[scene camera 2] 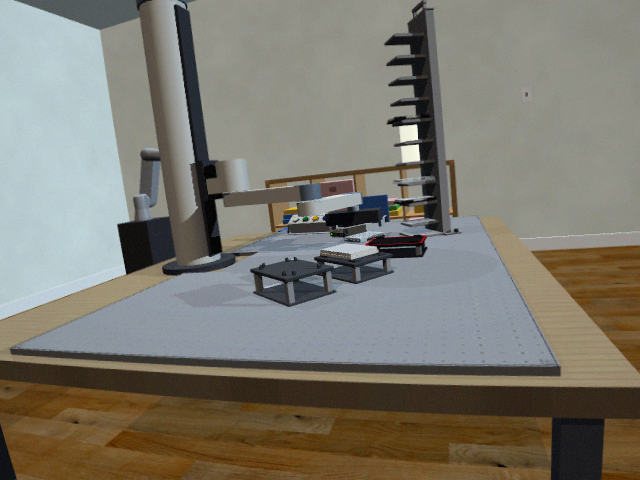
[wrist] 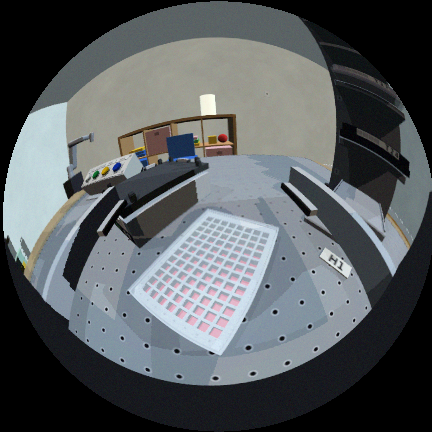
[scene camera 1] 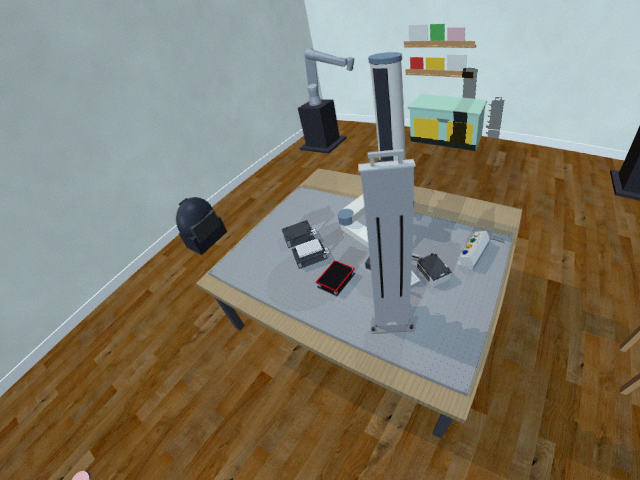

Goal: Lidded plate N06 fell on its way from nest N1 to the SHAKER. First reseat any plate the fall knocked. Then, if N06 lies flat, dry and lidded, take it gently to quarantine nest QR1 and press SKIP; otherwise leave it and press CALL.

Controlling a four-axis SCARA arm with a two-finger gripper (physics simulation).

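Places are measured from the arm's base along level axes (x ahead, y left, z up), in centimetres.
Pixels of known places: gripper, between the fingertips: (wrist: pixel 198 180) (scene camera 1: pixel 413 269); arm's base, origin of its link: (scene camera 2: pixel 199 266).
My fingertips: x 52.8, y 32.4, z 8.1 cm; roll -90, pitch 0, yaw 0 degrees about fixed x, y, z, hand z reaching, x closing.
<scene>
Ahead of a thing's pixels: the offset from my fingertips to its top centre. "spot": to the spot under its first point.
A white-framed plate @[dx +0.2, dy -3.8, dz -5.1 cm] (wrist: pixel 210 277) (scene camera 2: pixel 364 236) with pink wells lies on the perforated board beside the shaker @[spot: dx -5.0, dy +2.9, dz -4.4 cm] (wrist: pixel 162 212). It looks flat; its ID does not show and I cannot tell whether it is lidded. My gripper (wrist: pixel 198 180) (scene camera 2: pixel 356 222) is open and empty above the plate, its fingers wide on either side. A black nest with a red rim @[dx +15.7, dy -33.9, dz -2.2 cm] (scene camera 1: pixel 335 276) (scene camera 2: pixel 397 240) holds no visible plate. A white plate @[dx +6.5, dy -55.9, dz -0.1 cm] (scene camera 1: pixel 308 248) (scene camera 2: pixel 348 251) rests on a dark nest; exact seating is unclear. The neighbouring nest @[dx -3.2, dy -71.2, dz +0.1 cm] (scene camera 1: pixel 298 233) (scene camera 2: pixel 292 269) is bare.
A tall shelf tower (scene camera 1: pixel 390 242) (scene camera 2: pixel 436 129) stands beside the work area, at the right in the wrist view (wrist: pixel 345 105), with plates on some shelves. A button box @[dx -27.9, dy +22.7, dz +1.6 cm] (scene camera 1: pixel 474 249) (wrist: pixel 112 171) stands beyond the shaker. An H1 label @[spot: dx +13.1, dy -6.4, dz -6.6 cm] (wrist: pixel 336 262) lies right of the pink-welled plate.
</scene>
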